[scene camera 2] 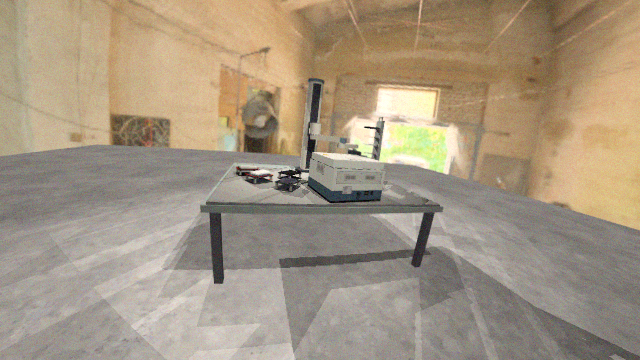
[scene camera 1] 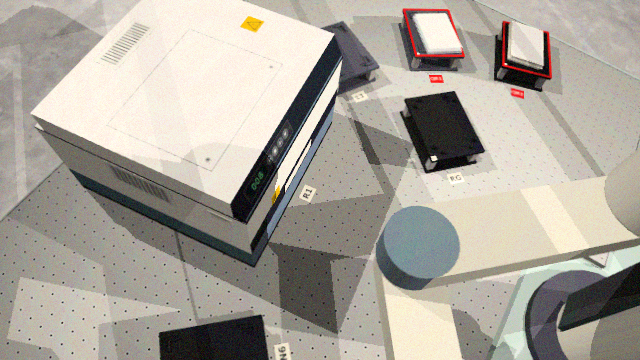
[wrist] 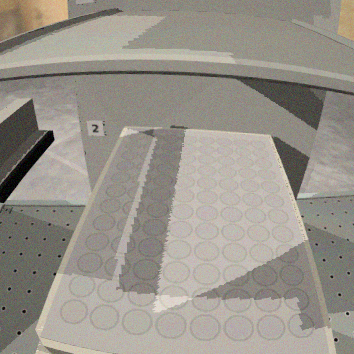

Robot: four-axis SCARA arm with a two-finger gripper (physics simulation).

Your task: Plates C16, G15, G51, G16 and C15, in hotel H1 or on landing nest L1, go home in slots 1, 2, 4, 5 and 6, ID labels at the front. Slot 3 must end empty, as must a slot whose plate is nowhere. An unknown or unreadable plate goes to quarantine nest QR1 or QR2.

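Where they show: gripper, between the fingertips: [scene camera 2: 369,157] [wrist: 214,124]; arm's base, origin of its link: [scene camera 2: 307,170] [scene camera 1: 588,337].
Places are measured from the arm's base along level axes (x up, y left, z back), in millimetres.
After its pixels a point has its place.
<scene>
In the wrist view a pale plate [wrist: 200,225] @(y 511, x 190, z -253 mm) with a grid of round wells lies level beside the hotel's "2" label. Its front ID label is out of view. The level below is hidden by this plate. The grey shelf [wrist: 175,57] above it shows no plate. My gripper [scene camera 2: 354,152] is open, near hotel H1 [scene camera 2: 379,142] @(y 584, x 369, z -328 mm); one finger shows at the left of the wrist view, apart from the plate. White plates [scene camera 1: 437,32] @(y -456, x 80, z -553 mm) [scene camera 1: 526,45] @(y -554, x 80, z -357 mm) lie on red-rimmed nests QR1 [scene camera 1: 410,32] @(y -434, x 63, z -611 mm) and QR2 [scene camera 1: 527,73] @(y -492, x 59, z -324 mm). Landing nest L1 [scene camera 1: 352,55] @(y -284, x 63, z -686 mm) is partly hidden and shows no plate.
The large white device [scene camera 1: 185,100] @(y 131, x 259, z -770 mm) [scene camera 2: 345,176] @(y 2, x 168, z -1004 mm) stands at R1, beside L1. Black nest RG [scene camera 1: 444,125] @(y -228, x 63, z -429 mm) stands in front of QR1. Black nest N6 [scene camera 1: 215,337] @(y 365, x 63, z -561 mm) is at the bottom edge of scene camera 1. The arm's pale links [scene camera 1: 520,215] @(y 103, x 373, z -299 mm) extend over the table.
</scene>
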